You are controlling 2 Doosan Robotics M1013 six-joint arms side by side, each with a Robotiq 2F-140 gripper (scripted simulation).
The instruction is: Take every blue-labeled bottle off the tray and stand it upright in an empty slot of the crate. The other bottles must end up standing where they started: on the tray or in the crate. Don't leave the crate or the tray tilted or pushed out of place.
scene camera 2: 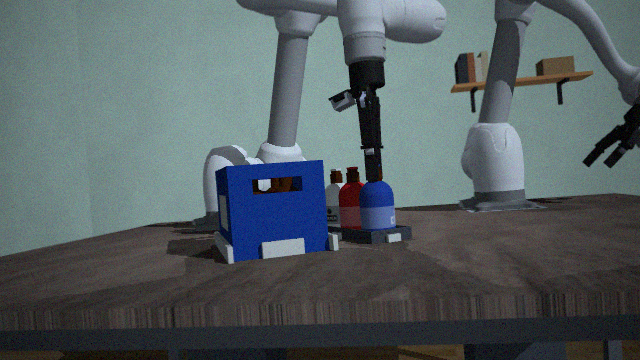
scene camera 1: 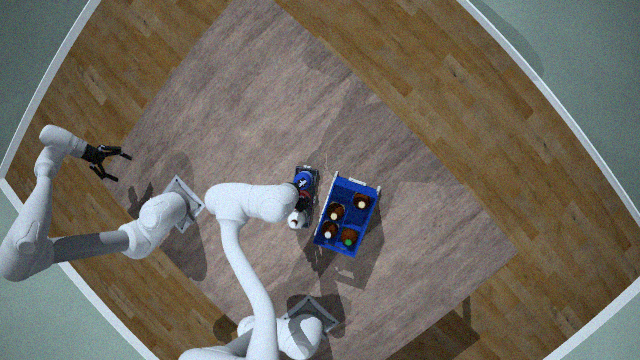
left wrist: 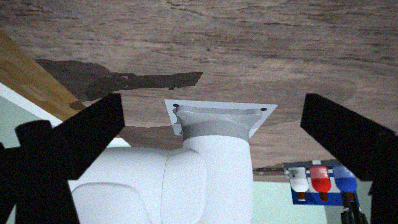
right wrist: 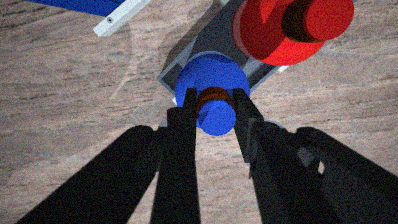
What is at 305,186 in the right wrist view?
The right gripper.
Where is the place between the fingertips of the left gripper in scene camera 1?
At 124,169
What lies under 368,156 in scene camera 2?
The right gripper.
